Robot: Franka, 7 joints.
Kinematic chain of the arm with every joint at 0, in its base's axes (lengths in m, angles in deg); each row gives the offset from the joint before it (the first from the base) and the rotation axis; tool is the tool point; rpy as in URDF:
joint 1: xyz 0 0 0.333 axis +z
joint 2: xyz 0 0 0 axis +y
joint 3: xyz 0 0 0.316 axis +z
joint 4: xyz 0.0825 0 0 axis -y
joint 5: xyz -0.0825 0 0.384 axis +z
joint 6: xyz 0 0 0 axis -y
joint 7: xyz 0.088 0 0 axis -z
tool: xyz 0 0 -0.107 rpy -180 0 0
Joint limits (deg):
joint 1: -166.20..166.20
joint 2: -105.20..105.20
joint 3: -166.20..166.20
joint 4: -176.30..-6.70
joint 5: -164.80..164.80
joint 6: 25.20..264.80
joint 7: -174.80..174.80
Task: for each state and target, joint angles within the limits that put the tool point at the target. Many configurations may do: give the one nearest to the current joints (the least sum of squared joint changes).
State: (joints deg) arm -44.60 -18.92 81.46 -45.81 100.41 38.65 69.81
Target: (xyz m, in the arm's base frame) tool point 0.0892 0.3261 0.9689
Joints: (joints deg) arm -48.25 -9.62 77.57 -44.58 102.70 44.18 69.81
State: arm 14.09 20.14 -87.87 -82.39 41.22 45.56 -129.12
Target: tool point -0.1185 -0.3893 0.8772
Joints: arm -8.71 -2.89 -107.92 -50.64 43.20 51.36 -129.12
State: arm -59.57 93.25 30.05 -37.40 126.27 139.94 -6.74
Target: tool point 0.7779 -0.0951 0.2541
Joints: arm -41.58 67.68 55.25 -70.02 127.25 144.46 -6.74
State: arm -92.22 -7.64 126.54 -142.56 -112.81 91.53 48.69
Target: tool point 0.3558 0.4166 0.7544
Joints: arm -80.43 7.39 142.36 -99.62 -122.79 92.60 48.69
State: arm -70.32 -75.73 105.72 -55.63 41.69 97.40 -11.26
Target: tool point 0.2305 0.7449 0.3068
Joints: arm -73.45 -76.27 105.21 -53.17 42.19 100.87 -11.26
